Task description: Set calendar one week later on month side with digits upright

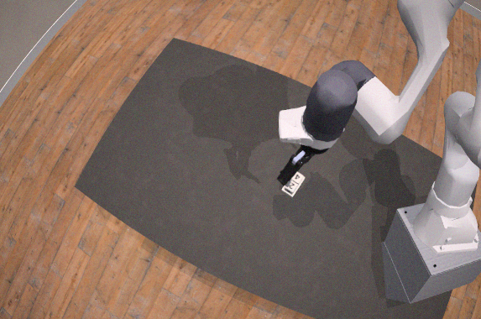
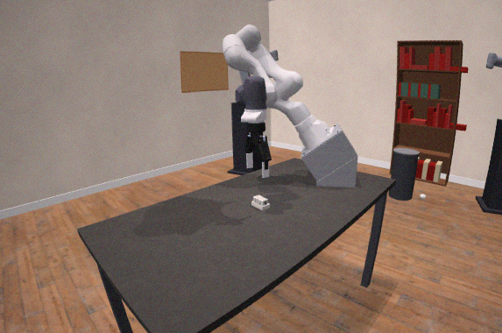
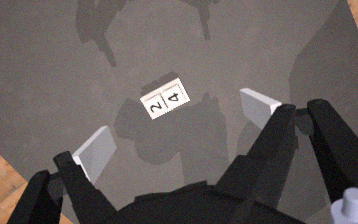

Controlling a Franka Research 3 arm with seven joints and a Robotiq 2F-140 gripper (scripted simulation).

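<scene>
The white cube lies 13 cm below my hand. The rest, counted from my hand: white tray 1 cm ahead, 2 cm to the left, 15 cm below.
</scene>
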